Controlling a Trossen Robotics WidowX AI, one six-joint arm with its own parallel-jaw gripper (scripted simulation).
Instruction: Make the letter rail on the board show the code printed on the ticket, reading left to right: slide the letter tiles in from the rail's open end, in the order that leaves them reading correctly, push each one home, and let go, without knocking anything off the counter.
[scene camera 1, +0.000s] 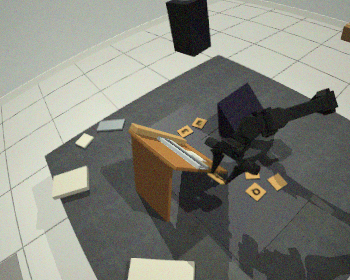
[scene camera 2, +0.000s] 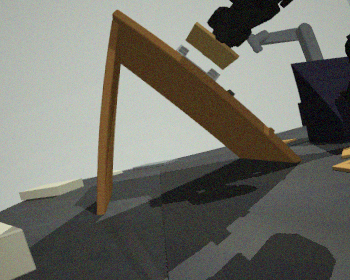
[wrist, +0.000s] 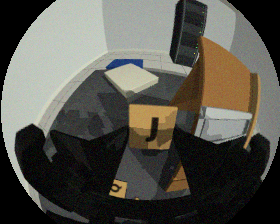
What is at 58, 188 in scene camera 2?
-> A cream block.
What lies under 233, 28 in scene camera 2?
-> The gripper.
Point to the gripper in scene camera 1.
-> At 218, 179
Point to an orange slanted board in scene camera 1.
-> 155, 153
